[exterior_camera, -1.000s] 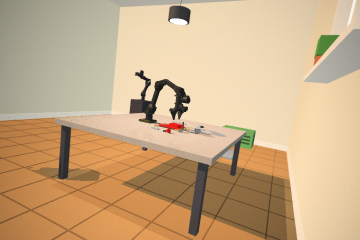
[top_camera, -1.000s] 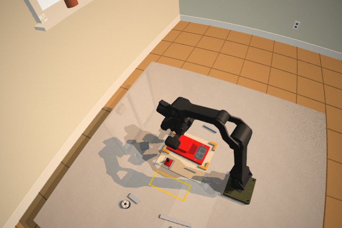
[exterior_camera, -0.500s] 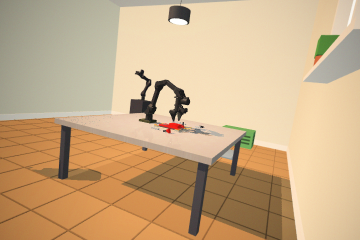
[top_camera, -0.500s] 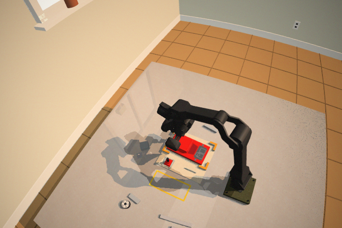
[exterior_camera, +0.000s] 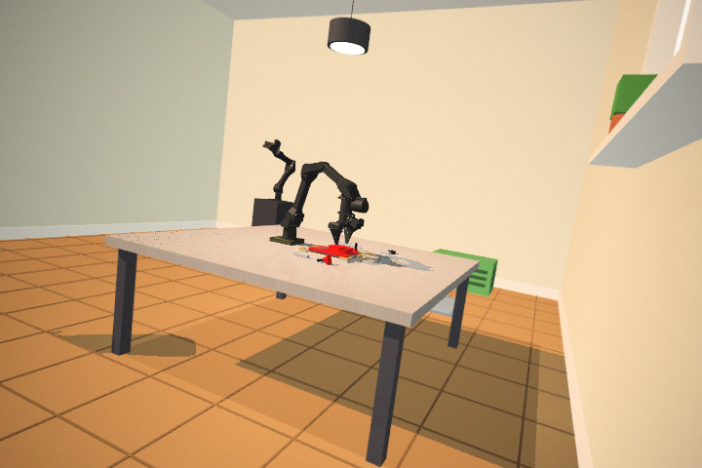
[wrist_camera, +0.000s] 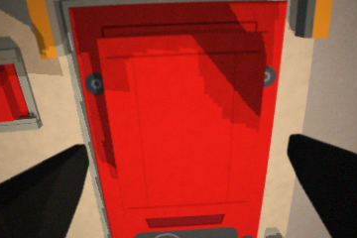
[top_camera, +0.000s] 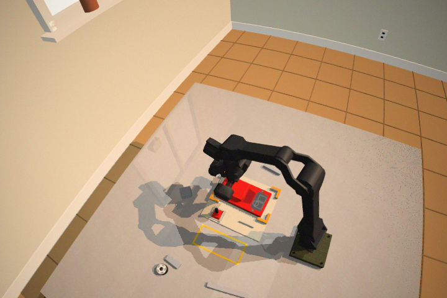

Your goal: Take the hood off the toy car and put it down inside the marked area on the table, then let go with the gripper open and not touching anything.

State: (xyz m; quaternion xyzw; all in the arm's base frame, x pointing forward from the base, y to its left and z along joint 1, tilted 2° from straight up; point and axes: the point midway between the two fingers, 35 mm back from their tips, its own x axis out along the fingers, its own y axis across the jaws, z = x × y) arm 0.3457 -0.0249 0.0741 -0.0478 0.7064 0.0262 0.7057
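The red hood lies 2 cm below my gripper tip. Also, from my gripper tip: wheel (41 cm to the left, 5 cm below, 4 cm ahead); then long bar (33 cm to the left, 19 cm behind, 5 cm below).
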